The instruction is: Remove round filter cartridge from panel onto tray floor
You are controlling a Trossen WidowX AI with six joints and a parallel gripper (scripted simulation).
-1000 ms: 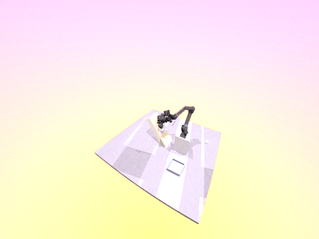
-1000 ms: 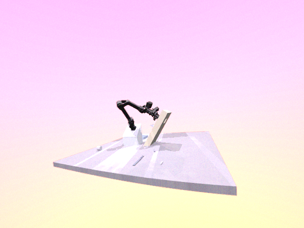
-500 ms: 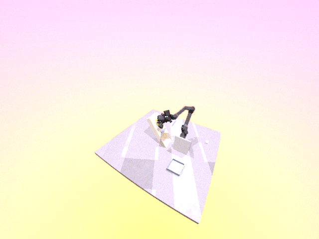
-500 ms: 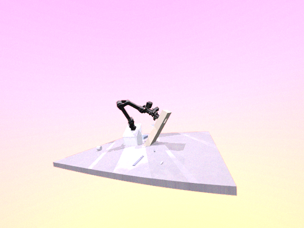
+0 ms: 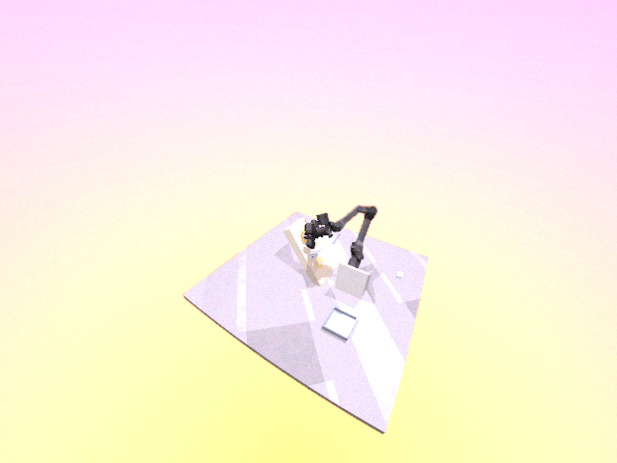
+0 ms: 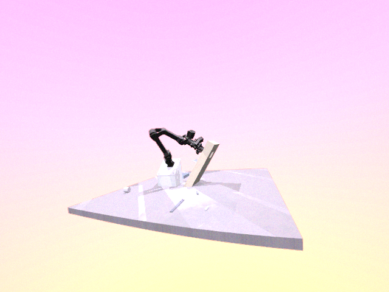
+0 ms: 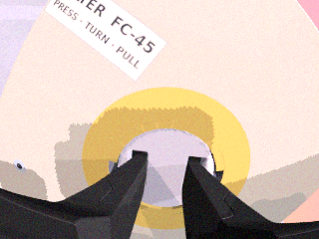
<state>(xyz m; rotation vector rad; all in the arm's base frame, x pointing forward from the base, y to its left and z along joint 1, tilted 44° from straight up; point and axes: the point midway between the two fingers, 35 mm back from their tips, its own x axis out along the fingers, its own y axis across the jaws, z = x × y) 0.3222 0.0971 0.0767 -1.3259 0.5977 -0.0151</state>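
The tray is 44 cm behind my gripper tip, 26 cm to the left of it and 26 cm below it. From my gripper tip the other things lie so: round filter cartridge (1 cm ahead, 1 cm below).
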